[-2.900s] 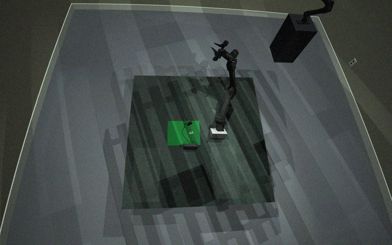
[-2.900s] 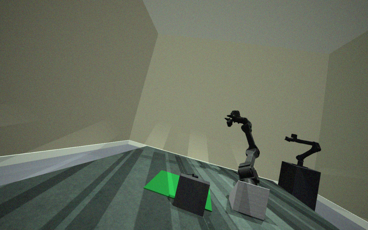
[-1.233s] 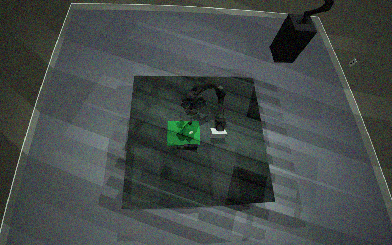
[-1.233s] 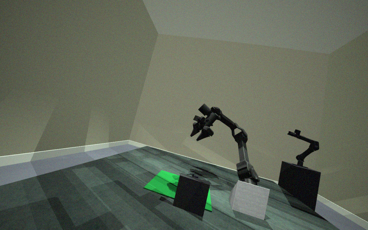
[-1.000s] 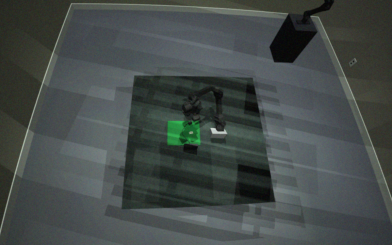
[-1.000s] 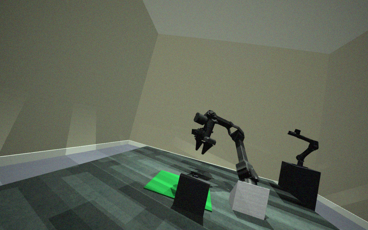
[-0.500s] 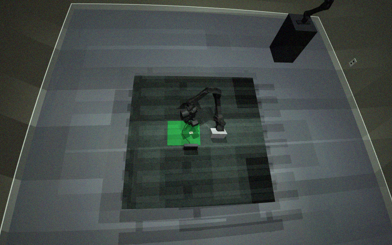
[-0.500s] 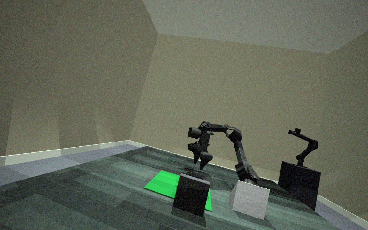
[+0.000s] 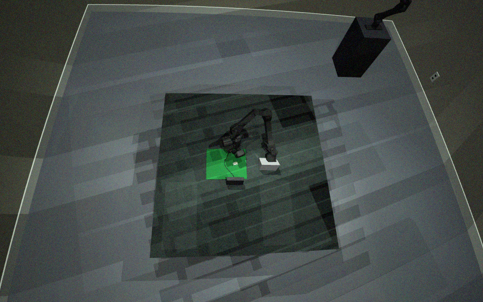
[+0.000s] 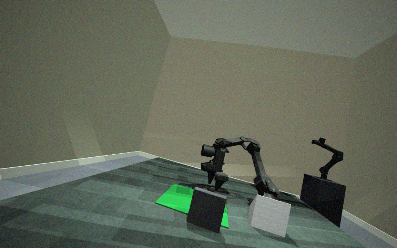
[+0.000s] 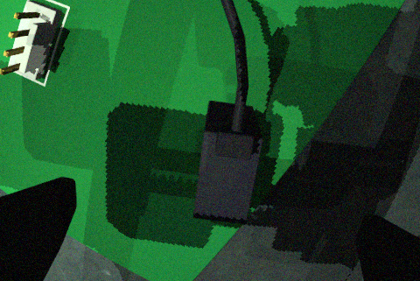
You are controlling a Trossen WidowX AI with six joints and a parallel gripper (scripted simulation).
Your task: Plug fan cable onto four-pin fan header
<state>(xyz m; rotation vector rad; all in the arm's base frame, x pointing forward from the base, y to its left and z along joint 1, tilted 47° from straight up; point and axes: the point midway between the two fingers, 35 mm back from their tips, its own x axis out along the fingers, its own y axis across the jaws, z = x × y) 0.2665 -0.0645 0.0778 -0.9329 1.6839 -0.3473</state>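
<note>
My gripper tip is 10 mm short of the dark plug and 30 mm above it. From my gripper tip the other things lie so: grey four-pin header 90 mm to the left, 50 mm below; green board 70 mm ahead, 90 mm to the left, 70 mm below; black cable 30 mm ahead, 10 mm to the left, 20 mm below.
</note>
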